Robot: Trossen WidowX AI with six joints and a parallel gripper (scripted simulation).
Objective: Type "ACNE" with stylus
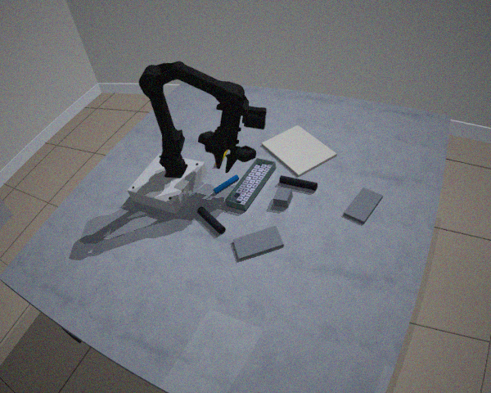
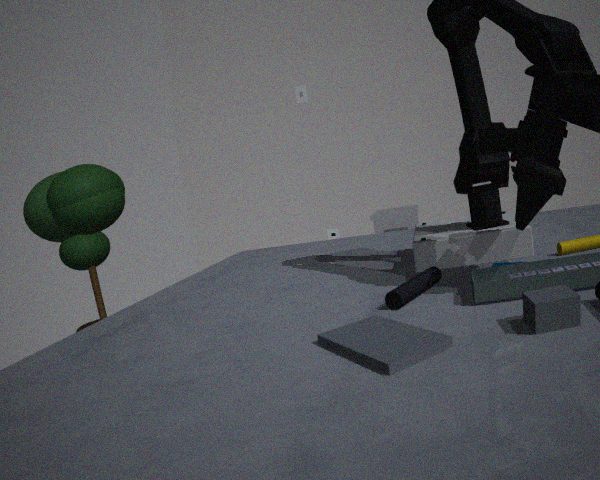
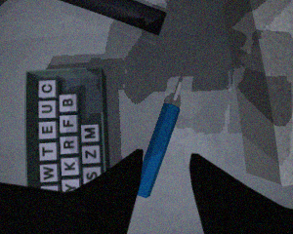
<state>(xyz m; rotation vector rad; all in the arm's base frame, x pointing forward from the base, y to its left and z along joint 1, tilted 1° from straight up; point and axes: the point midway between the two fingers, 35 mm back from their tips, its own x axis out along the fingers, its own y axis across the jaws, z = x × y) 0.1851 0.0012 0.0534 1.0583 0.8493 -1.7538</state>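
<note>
The stylus lies 20 mm behind my gripper tip, 20 mm to the right of it and 60 mm below it. Round my gripper tip: grey block 200 mm ahead, 50 mm to the right, 50 mm below; yellow cylinder 60 mm behind, 180 mm to the left, 60 mm below; stylus tip 40 mm behind, 50 mm to the right, 60 mm below.
</note>
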